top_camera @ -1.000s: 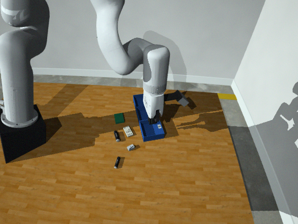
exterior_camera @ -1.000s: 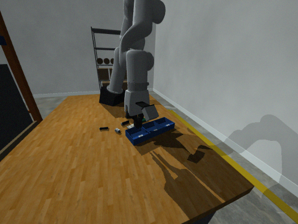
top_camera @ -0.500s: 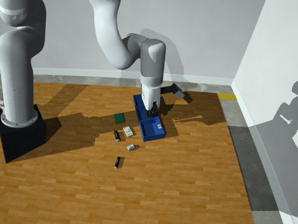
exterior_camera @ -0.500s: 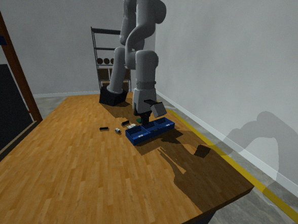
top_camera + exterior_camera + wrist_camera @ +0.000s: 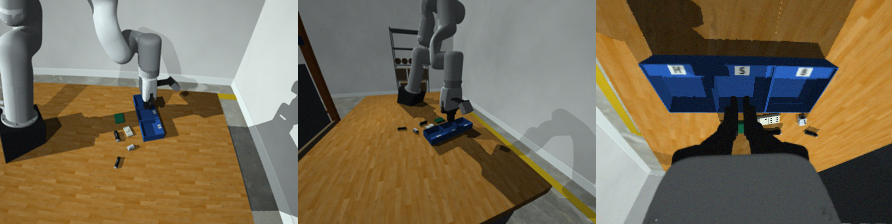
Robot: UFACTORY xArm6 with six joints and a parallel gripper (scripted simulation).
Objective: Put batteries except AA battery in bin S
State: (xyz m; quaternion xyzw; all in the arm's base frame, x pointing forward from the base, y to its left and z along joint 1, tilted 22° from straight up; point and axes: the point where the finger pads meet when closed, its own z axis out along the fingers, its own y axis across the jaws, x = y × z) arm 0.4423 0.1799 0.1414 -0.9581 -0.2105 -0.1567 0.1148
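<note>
My hand is 7 cm above the long blue bin. The rest, counted from my hand: grey-white block 17 cm to the right, 7 cm below, 3 cm behind; then white domino 10 cm to the right, 8 cm below, 6 cm behind; then green block 12 cm behind, 8 cm below, 4 cm to the right.
</note>
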